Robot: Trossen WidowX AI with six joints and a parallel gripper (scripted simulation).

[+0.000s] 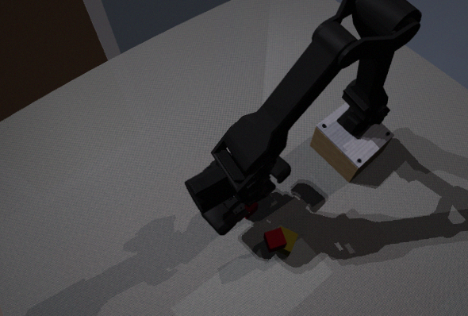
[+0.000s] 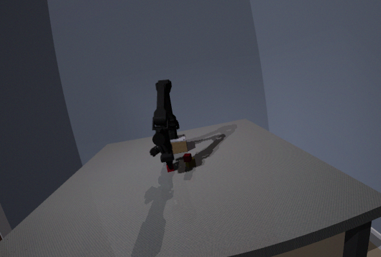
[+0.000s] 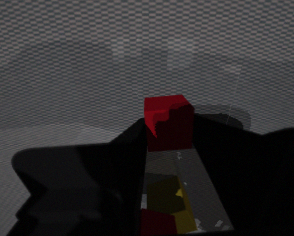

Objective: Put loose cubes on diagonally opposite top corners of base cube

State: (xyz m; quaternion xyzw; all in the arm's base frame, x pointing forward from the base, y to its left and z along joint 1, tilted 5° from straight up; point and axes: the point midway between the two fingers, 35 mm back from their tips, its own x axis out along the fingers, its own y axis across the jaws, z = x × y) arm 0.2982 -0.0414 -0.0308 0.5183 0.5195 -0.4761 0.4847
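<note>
Now: the yellow base cube 110 mm to the left of my gripper tip.
</note>
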